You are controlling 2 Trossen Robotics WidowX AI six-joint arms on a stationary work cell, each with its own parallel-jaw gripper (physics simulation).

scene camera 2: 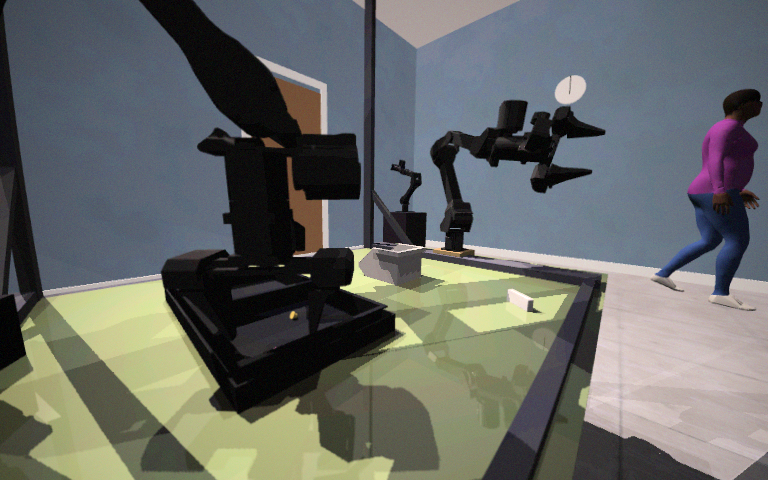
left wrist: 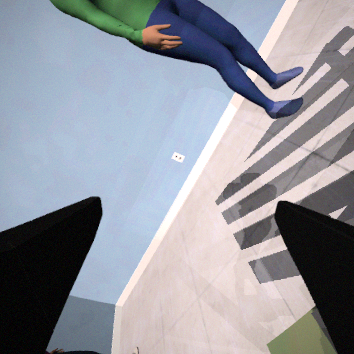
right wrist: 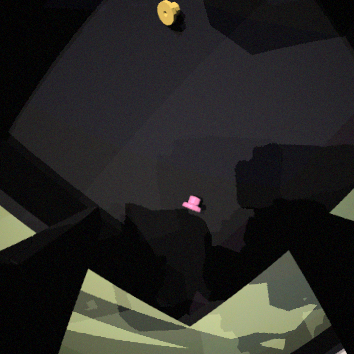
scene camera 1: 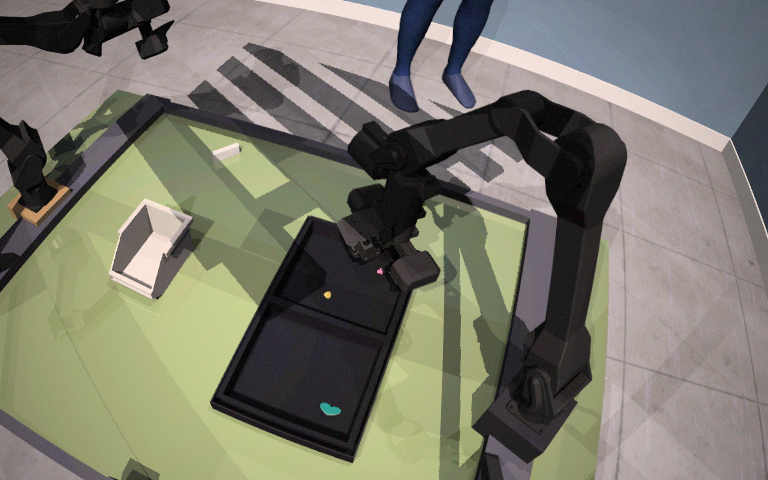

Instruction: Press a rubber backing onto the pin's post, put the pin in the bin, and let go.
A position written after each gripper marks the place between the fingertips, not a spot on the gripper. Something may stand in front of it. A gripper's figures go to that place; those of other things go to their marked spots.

Labels:
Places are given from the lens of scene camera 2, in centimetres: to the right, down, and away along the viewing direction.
left gripper (scene camera 2: 598,152): 44, -18, 51
right gripper (scene camera 2: 273,338): -13, 11, 29

